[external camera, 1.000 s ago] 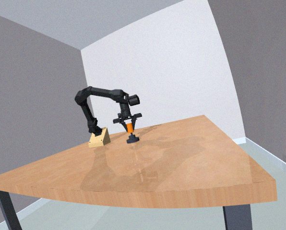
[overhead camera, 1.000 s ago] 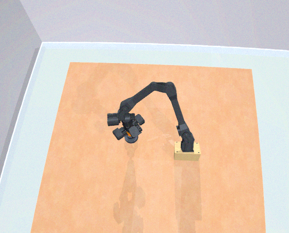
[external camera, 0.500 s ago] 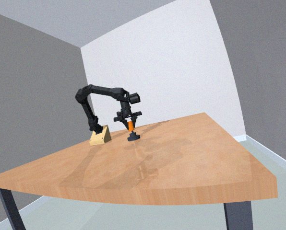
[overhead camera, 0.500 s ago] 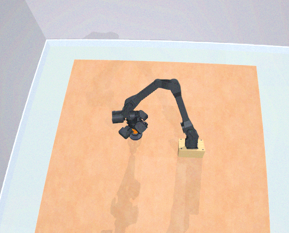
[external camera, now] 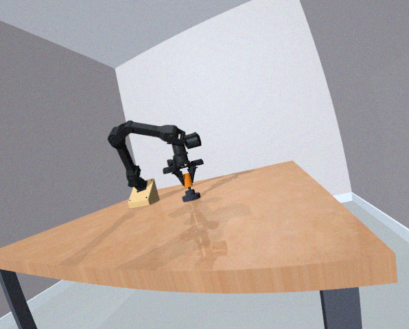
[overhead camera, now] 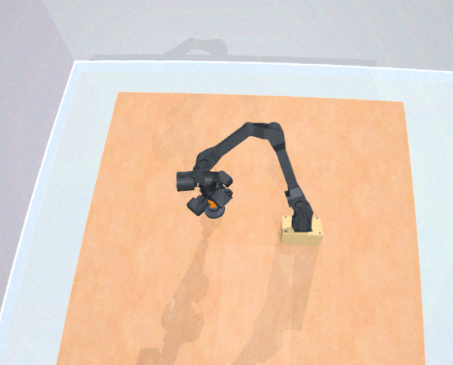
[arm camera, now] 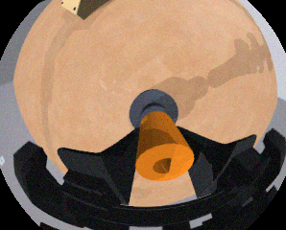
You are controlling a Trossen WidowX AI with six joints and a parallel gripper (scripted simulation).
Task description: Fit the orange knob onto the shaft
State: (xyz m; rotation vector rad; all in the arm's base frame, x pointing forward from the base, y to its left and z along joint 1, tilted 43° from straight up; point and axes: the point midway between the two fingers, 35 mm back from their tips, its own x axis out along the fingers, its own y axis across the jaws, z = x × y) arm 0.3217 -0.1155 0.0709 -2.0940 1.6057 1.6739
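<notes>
The orange knob lies 2 cm above my gripper tip. Round my gripper tip: dark round pedestal: 4 cm below.
</notes>
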